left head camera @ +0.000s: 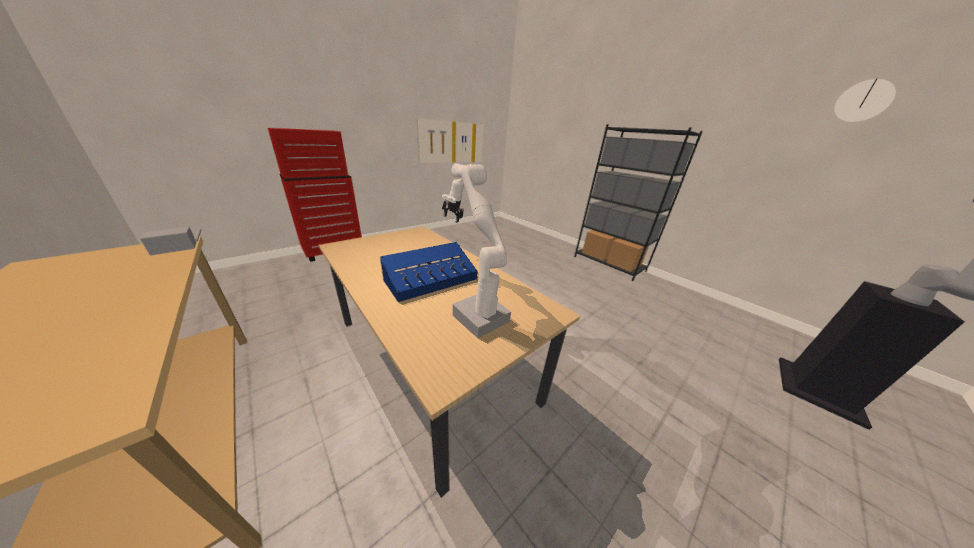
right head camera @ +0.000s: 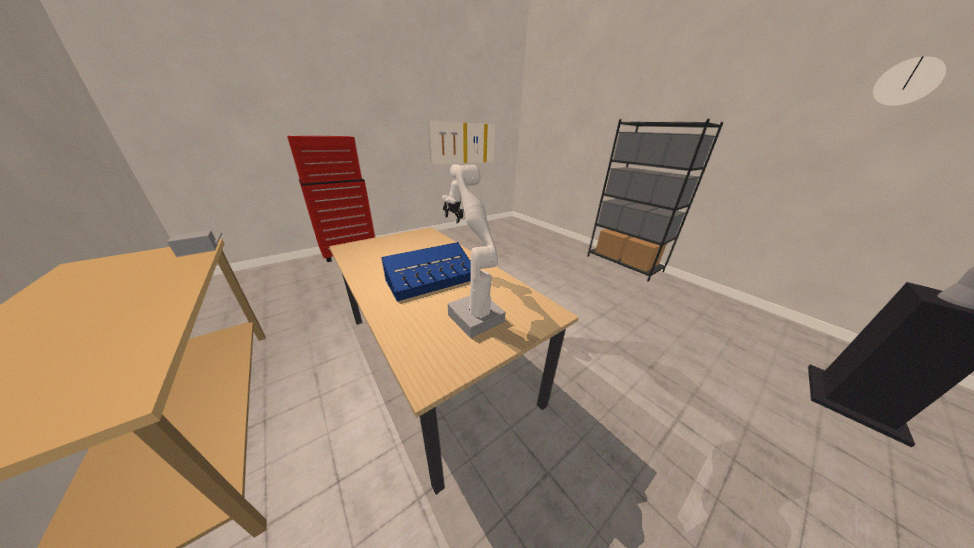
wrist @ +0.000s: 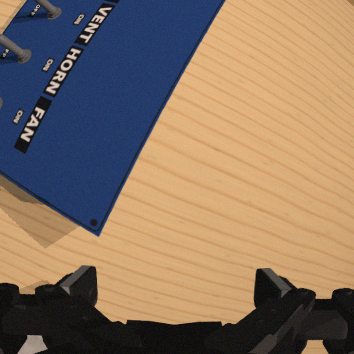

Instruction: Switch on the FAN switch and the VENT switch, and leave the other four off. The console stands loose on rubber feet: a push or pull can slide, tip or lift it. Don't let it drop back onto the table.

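Places are measured from the arm's base along level axes (x right, y ahead, z up), in metres.
Pixels of known places: gripper, fingertip midpoint: [left head camera: 450, 219] [right head camera: 451, 220] [wrist: 175, 286]; arm's base at its link origin: [left head camera: 484, 311] [right head camera: 478, 310].
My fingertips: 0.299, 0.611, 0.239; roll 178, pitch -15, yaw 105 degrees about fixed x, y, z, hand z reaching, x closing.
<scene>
For each thing: its top centre in the pictures, then the offset to it from my fingertips, as dx, dy, dz. "*": a spot on its surface instead. Level surfaces: height alone.
- FAN label at its top centre: [wrist: 31, 123] -0.075, -0.148, -0.187
- HORN label at its top centre: [wrist: 62, 68] -0.146, -0.134, -0.187
- VENT label at its top centre: [wrist: 94, 21] -0.216, -0.120, -0.187
- VENT lever at a spot on its surface: [wrist: 48, 7] * -0.228, -0.191, -0.200
- HORN lever at its top centre: [wrist: 6, 39] -0.161, -0.215, -0.177
- FAN lever at a spot on its surface: [wrist: 1, 103] * -0.091, -0.204, -0.214
- wooden table at its surface level: dz -0.304
The blue console [left head camera: 408, 259] [right head camera: 408, 260] [wrist: 130, 95] stands on the table, with a row of levers along its sloped face. In the wrist view, the FAN label [wrist: 32, 125], HORN label [wrist: 63, 71] and VENT label [wrist: 95, 23] show at upper left. The VENT lever [wrist: 48, 7] and HORN lever [wrist: 16, 48] lean toward their OFF marks. A sliver of the FAN lever [wrist: 1, 103] shows at the left edge; its position cannot be told. My gripper [left head camera: 451, 216] [right head camera: 452, 216] [wrist: 175, 286] is open and empty, high above the table and apart from the console.
The wooden table [left head camera: 408, 347] [right head camera: 401, 347] [wrist: 225, 175] also carries the arm's grey base [left head camera: 480, 320] [right head camera: 474, 320], near the console. A wooden bench [left head camera: 81, 327] [right head camera: 102, 327] stands at left. A red tool cabinet [left head camera: 320, 204] [right head camera: 337, 207] stands behind the table.
</scene>
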